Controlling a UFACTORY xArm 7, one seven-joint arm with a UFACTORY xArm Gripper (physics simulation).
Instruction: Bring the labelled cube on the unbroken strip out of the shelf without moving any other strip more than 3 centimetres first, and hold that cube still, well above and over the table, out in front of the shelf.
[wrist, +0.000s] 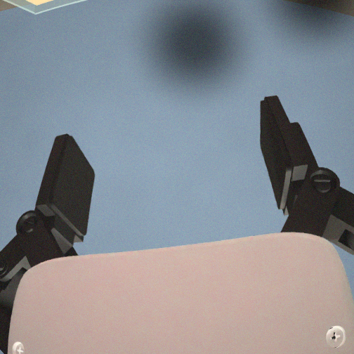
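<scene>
My gripper (167, 136) is open, with its two black fingers wide apart and no object between them. A corner of the shelf (50, 7), cream with a pale grey-green rim, shows at the top left edge of the wrist view, beyond the left finger. The labelled cubes and the strips do not show in this view, so I cannot tell how they lie.
A blue surface (150, 190) fills most of the view beneath and between the fingers. Brown table (335, 5) shows at the top right edge and beside the shelf corner. A dark blurred shadow (195, 45) lies on the blue surface, with another at the top right.
</scene>
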